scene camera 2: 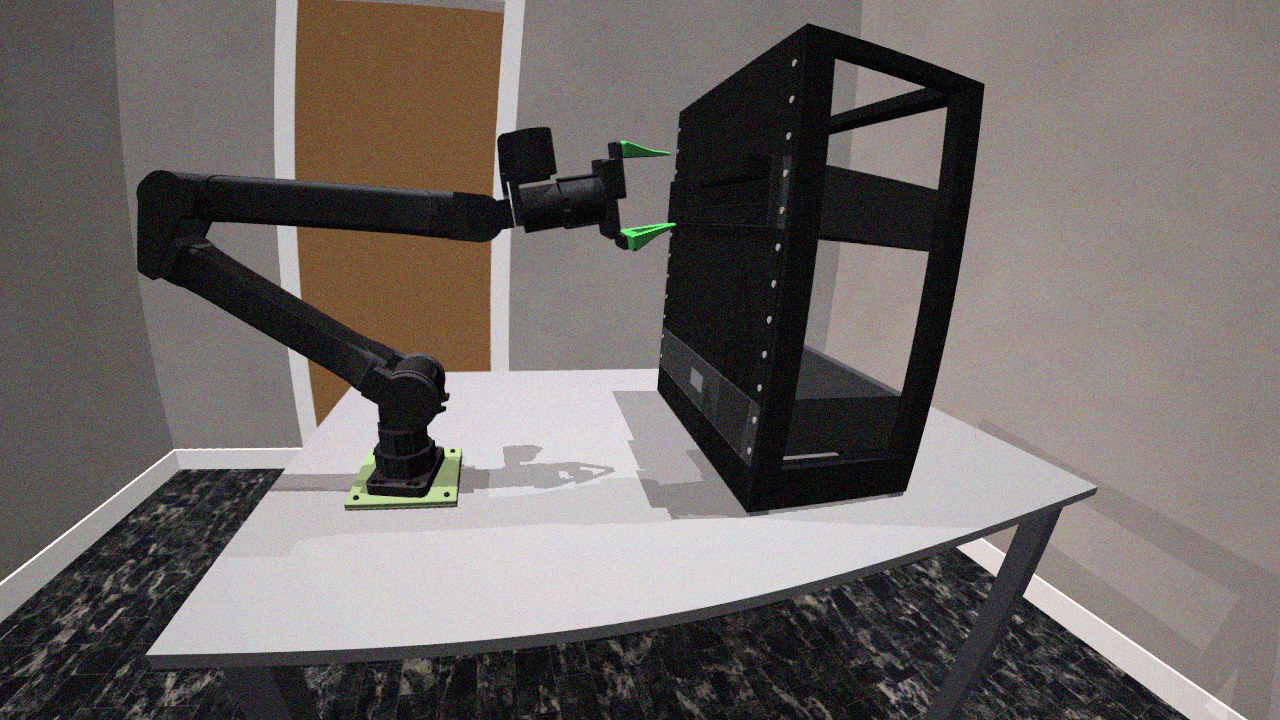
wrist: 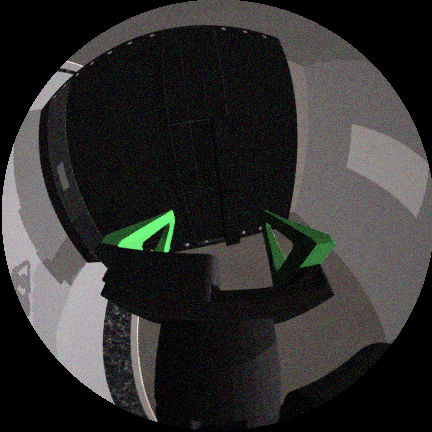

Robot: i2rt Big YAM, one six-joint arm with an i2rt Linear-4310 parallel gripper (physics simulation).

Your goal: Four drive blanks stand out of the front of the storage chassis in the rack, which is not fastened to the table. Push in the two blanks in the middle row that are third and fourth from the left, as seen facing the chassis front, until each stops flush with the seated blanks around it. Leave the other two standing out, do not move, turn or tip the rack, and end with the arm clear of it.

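Places are measured from the arm's base along level axes (x ahead, y left, z up), in millimetres.
Where they show: gripper, fingertip midpoint: (scene camera 2: pixel 672 189) (wrist: pixel 217 214); arm's base, origin of the base link: (scene camera 2: pixel 408 473).
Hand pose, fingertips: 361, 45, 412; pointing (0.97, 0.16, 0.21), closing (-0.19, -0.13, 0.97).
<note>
Things, the pixels of their centre, and the offset from my fingertips, as dx, dy, dz. "spot": a spot on its surface instead. Level surfaces: height alone.
- storage chassis, surface spot: (scene camera 2: pixel 738 205) spot: +90, -19, -13
- white table, its level: dz -425
- grey panel, body centre: (scene camera 2: pixel 699 379) (wrist: pixel 63 175) +100, +118, -308
The black rack (scene camera 2: pixel 802 295) (wrist: pixel 125 140) stands upright on the table. The storage chassis (scene camera 2: pixel 738 205) (wrist: pixel 192 160) is a dark band across the rack's upper front. Faint seams and a dark strip show on it in the wrist view. The single blanks are too dark to tell apart, and how far each stands out cannot be made out. My gripper (scene camera 2: pixel 672 188) (wrist: pixel 217 214) is open, its green fingers one above the other in the scene view. The tips are close to the far part of the rack front at chassis height; whether they touch it cannot be told. Nothing is between them.
The arm's base stands on a green plate (scene camera 2: pixel 358 501) on the white table (scene camera 2: pixel 537 573), left of the rack in the scene view. A grey panel (scene camera 2: pixel 729 411) (wrist: pixel 59 135) with a light label crosses the rack's lower front. A brown door (scene camera 2: pixel 393 116) is behind the arm.
</note>
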